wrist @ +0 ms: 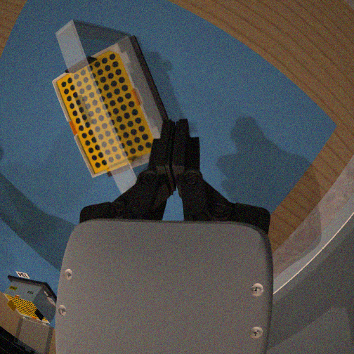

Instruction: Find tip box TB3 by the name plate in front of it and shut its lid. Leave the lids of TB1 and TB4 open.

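Observation:
A tip box [107,107] with a yellow rack of dark round holes sits at the upper left in the wrist view, turned at an angle. Its see-through lid [73,46] is tilted part-way over the rack; a pale strip of it crosses the holes and reaches past both ends of the box. No name plate shows by this box. My gripper [178,133] is shut and empty, its fingertips beside the box's right side near the lower corner; whether they touch it is unclear. Another tip box [26,306] with an open lid is at the lower left, beside a small name plate [22,274] too small to read surely.
Both boxes are near the blue mat [210,75], whose corner points right. The wooden table top [305,45] shows beyond its edge. A curved pale edge and grey surfaces lie at the lower right. Dark shadows fall on the mat right of the fingers.

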